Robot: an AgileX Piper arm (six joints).
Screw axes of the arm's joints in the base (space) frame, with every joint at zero. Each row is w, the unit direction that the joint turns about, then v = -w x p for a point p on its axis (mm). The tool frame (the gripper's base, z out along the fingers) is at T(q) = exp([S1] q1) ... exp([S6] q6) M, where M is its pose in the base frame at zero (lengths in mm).
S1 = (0, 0, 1, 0, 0, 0)
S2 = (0, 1, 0, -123, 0, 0)
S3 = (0, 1, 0, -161.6, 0, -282.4)
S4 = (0.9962, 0, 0.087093, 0, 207.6, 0)
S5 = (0, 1, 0, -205.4, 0, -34.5)
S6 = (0.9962, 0, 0.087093, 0, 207.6, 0)
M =
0.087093 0 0.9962 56.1
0 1 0 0
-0.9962 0 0.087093 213.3
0 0 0 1
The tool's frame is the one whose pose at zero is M.
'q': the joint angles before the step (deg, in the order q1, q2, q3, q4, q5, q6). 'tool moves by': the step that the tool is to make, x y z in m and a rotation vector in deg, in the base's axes. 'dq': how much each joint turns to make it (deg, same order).
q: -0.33, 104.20, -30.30, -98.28, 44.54, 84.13
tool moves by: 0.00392, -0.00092, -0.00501, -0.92, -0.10, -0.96
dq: 0.14, 2.04, -0.92, -0.32, 1.41, 1.45
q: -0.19, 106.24, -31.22, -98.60, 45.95, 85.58
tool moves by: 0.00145, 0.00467, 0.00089, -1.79, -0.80, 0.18
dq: 1.62, 0.45, -0.08, -0.01, 2.33, 1.11
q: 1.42, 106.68, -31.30, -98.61, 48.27, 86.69
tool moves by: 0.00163, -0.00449, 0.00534, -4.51, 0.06, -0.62
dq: -0.05, 0.27, -0.57, -0.06, 4.31, -1.46
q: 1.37, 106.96, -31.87, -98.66, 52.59, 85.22
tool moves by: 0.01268, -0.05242, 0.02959, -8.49, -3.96, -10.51
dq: -9.63, -0.47, -6.92, 0.24, 7.38, -4.88
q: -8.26, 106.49, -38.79, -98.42, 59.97, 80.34
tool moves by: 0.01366, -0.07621, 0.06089, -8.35, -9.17, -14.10
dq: -12.42, -1.21, -14.43, 0.92, 5.02, -6.13
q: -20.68, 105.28, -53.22, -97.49, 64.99, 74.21
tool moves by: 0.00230, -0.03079, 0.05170, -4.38, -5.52, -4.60
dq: -4.48, -2.40, -9.04, 0.86, 0.76, -5.25
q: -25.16, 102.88, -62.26, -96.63, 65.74, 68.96
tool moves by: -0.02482, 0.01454, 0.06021, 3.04, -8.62, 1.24
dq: -0.01, -11.46, -1.13, 7.92, -4.51, -6.56
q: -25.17, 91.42, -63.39, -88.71, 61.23, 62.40
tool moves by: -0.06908, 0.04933, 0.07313, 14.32, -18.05, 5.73
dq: 0.14, -21.79, 0.00, 27.52, -6.56, -15.77
